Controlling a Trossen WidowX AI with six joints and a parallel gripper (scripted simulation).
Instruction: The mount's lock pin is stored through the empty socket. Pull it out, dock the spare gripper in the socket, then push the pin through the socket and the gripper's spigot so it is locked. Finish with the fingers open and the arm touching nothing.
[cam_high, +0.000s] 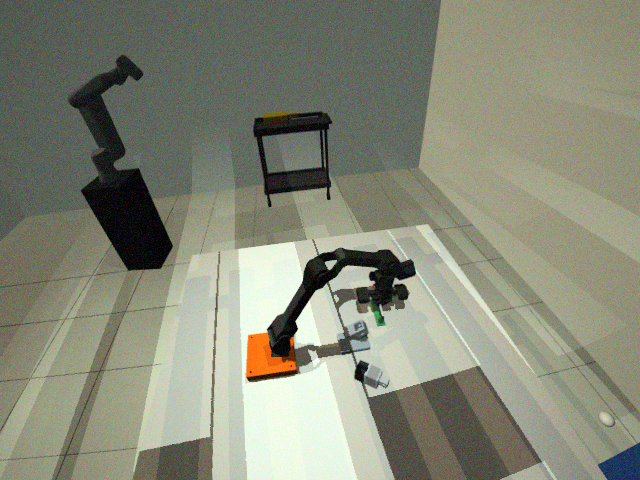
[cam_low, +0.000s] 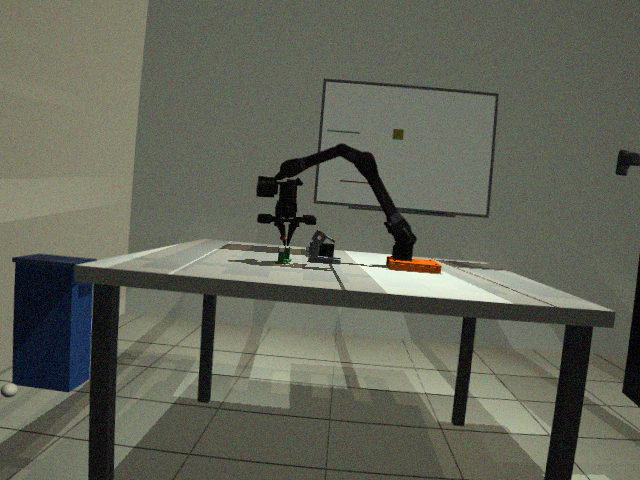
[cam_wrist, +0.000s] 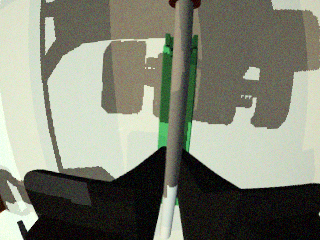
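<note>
Right now my gripper tip is 20 mm to the right of the green bracket and 30 mm above it. Also, from my gripper tip: socket: 100 mm behind, 120 mm to the right; spare gripper: 70 mm behind, 270 mm to the right, 20 mm below.
</note>
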